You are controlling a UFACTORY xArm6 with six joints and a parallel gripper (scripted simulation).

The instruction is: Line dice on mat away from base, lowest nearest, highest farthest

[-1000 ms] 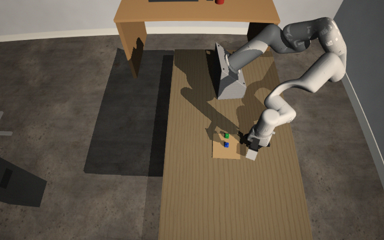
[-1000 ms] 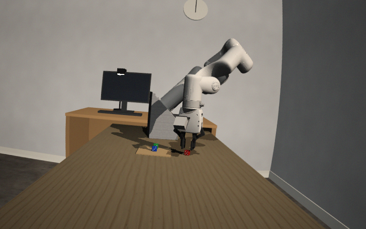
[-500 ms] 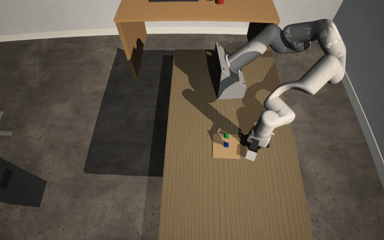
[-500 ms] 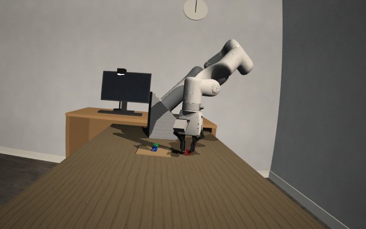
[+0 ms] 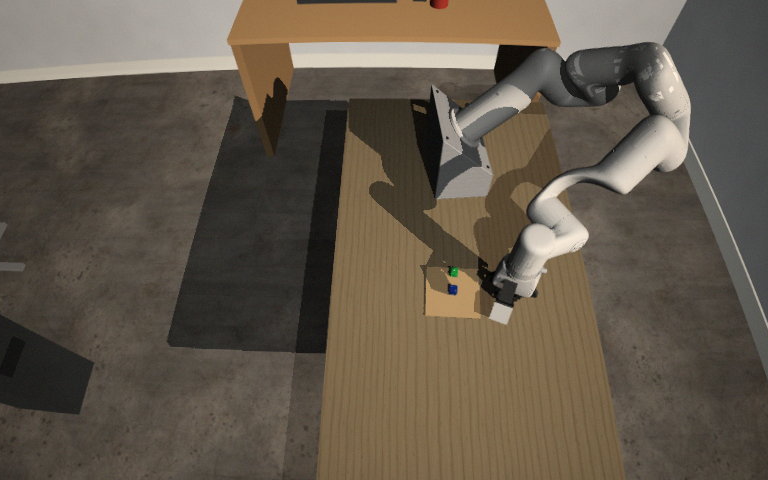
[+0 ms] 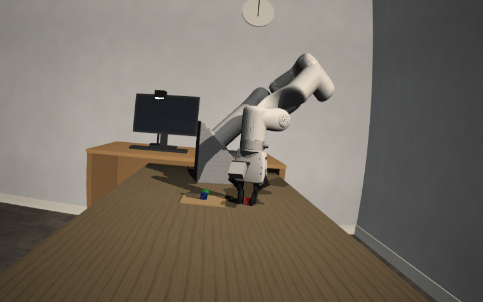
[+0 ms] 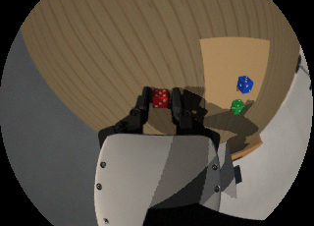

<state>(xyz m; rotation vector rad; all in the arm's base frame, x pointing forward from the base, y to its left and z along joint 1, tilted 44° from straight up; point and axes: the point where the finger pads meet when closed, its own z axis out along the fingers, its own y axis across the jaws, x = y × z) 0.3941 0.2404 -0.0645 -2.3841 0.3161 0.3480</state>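
Right now my hand is 10 mm above the red die. Round my hand: green die: 140 mm to the right, 50 mm behind, 10 mm below; tan mat: 140 mm to the right, 20 mm below; blue die: 140 mm to the right, 10 mm below.
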